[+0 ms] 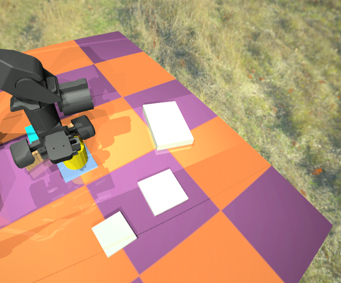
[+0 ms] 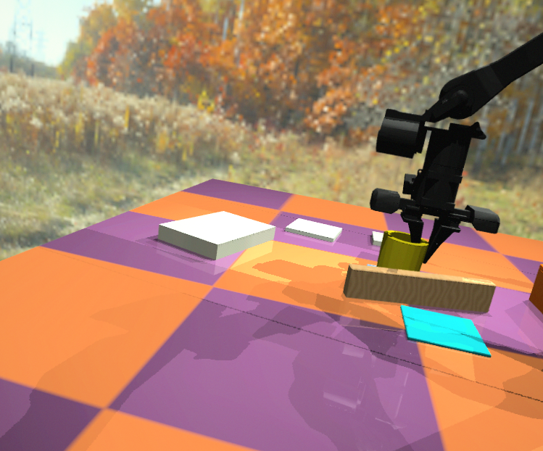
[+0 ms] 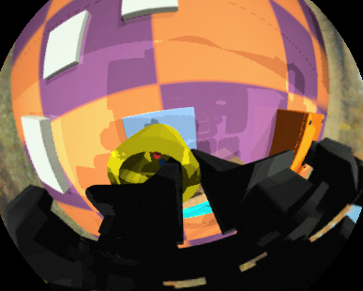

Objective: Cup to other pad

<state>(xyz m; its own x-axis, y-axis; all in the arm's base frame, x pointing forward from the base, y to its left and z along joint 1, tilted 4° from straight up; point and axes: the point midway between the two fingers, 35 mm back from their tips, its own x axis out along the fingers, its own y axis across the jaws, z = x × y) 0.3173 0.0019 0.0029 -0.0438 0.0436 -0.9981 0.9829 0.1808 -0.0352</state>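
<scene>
My gripper tip is 3 cm short of the light blue pad, 1 cm to the right of it and 5 cm above it. From my gripper tip the other things lie so: red marble 3 cm ahead, 1 cm to the left, 2 cm below; then yellow cup 2 cm ahead; then wooden bar 1 cm behind, 8 cm to the left, 3 cm below.
</scene>
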